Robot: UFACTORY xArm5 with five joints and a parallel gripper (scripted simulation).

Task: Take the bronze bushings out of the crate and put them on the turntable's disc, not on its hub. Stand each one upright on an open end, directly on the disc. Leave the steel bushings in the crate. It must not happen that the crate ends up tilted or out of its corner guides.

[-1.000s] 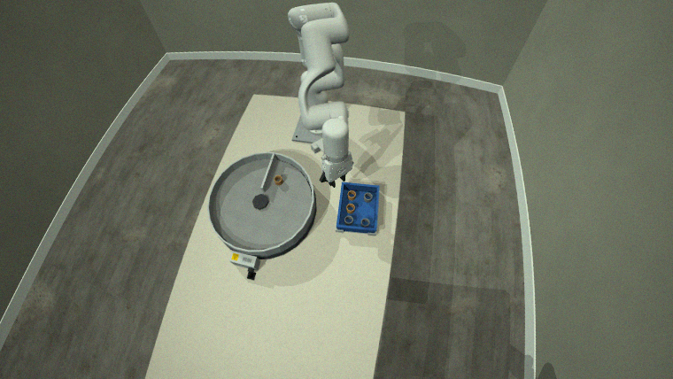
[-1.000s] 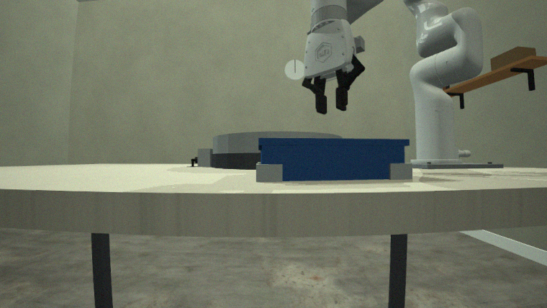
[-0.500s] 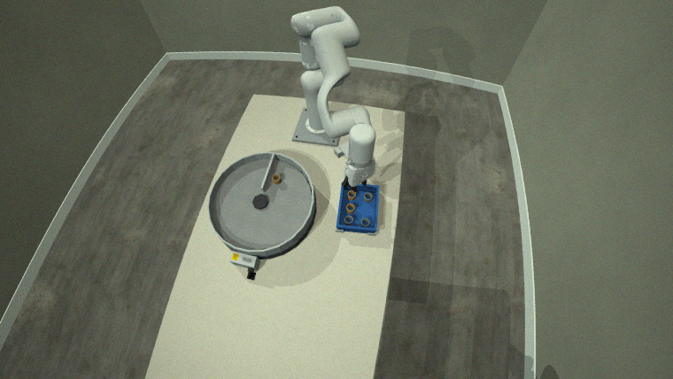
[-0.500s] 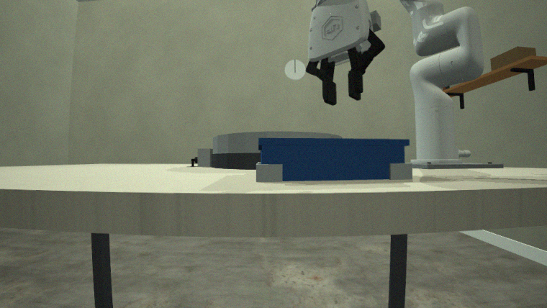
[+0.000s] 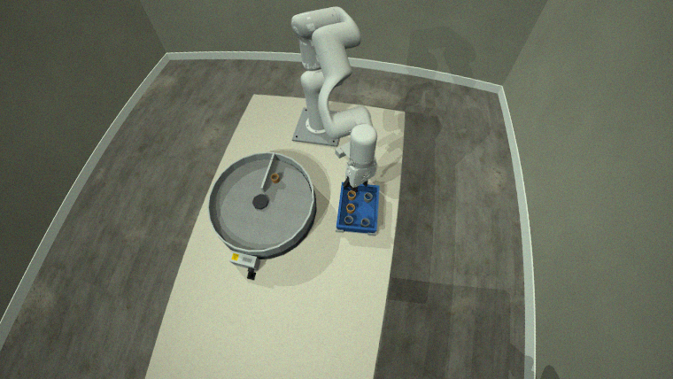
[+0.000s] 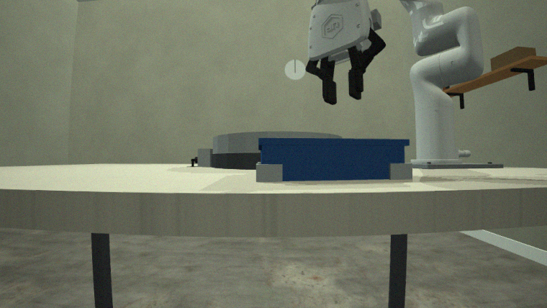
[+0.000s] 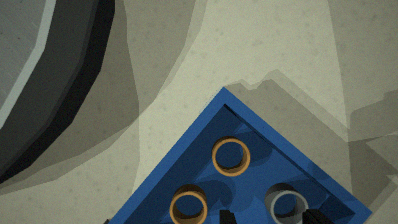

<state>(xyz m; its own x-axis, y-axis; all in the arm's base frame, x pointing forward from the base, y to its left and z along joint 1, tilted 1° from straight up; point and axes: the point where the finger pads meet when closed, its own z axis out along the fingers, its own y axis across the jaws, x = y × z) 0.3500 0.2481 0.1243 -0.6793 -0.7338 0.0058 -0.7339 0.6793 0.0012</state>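
Right now my hand is 12 cm above the blue crate, 4 cm short of it and 1 cm to the right of it. From my hand the other things lie so: grey turntable disc (36 cm to the right, 11 cm ahead, 9 cm below).
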